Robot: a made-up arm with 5 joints.
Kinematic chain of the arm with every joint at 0, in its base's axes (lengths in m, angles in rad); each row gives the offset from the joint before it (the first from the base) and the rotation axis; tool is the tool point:
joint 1: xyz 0 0 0.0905 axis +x
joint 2: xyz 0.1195 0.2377 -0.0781 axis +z
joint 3: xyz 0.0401 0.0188 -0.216 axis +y
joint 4: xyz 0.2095 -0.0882 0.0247 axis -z
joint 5: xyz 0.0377 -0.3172 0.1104 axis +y
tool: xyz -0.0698 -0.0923 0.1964
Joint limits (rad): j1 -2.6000..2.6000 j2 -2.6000..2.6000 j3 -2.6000..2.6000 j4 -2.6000..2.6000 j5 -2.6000..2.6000
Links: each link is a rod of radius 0.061 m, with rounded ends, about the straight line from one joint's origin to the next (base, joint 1, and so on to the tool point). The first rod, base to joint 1, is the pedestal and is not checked.
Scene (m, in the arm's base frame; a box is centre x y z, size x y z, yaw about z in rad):
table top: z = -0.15
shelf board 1: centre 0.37 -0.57 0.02 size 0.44 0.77 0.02 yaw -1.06
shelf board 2: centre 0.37 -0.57 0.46 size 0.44 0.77 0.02 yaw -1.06
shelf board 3: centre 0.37 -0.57 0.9 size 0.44 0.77 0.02 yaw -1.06
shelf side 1: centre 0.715 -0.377 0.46 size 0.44 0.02 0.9 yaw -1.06
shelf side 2: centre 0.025 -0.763 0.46 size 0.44 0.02 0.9 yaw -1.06
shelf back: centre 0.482 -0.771 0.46 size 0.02 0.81 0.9 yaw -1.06
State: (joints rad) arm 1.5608 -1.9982 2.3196 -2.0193 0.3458
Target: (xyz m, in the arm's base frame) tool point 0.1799 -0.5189 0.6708
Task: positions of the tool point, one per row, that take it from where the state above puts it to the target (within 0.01 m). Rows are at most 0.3 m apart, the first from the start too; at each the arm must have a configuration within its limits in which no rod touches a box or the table.
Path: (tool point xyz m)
1: 0.2770 0.9290 0.2164
2: 0.3526 0.8654 0.1124
3: 0.4877 0.7549 0.0724
4: 0.6340 0.6027 0.1179
5: 0.7372 0.4190 0.2415
6: 0.7547 0.2202 0.4097
7: 0.6690 0.0294 0.5742
8: 0.4929 -0.1276 0.6882
9: 0.2643 -0.2278 0.7218
10: 0.0334 -0.2575 0.6708
11: 0.1032 -0.3525 0.6785
12: 0.1533 -0.4381 0.6787
13: 0.1799 -0.5189 0.6708

